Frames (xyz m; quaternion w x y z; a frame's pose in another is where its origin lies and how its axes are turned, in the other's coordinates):
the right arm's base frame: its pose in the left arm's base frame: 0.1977 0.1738 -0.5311 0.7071 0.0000 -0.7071 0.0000
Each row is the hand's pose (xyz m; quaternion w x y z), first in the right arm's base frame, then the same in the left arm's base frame.
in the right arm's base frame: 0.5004 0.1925 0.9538 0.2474 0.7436 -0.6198 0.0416
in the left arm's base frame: -0.7561 0.3663 -0.0307 0.2633 -0.4964 0.6132 -0.5552
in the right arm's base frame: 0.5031 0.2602 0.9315 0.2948 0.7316 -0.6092 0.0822
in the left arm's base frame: -0.7338 0.4340 -0.0280 0.2223 -0.4592 0.6392 -0.5754
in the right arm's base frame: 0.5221 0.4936 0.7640 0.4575 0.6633 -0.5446 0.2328
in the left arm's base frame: -0.5663 0.6674 -0.0090 0.0616 -0.3044 0.7086 -0.6336
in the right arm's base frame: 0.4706 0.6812 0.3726 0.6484 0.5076 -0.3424 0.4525
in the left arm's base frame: -0.1749 0.8550 -0.0605 0.2164 0.0390 -0.7006 0.6789
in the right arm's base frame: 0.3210 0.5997 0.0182 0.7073 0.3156 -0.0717 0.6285
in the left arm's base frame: 0.1795 0.7735 -0.2101 0.4494 -0.2213 -0.5508 0.6676
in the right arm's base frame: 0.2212 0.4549 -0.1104 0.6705 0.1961 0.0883 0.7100
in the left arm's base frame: 0.3081 0.6287 -0.3099 0.5366 -0.3634 -0.4117 0.6407
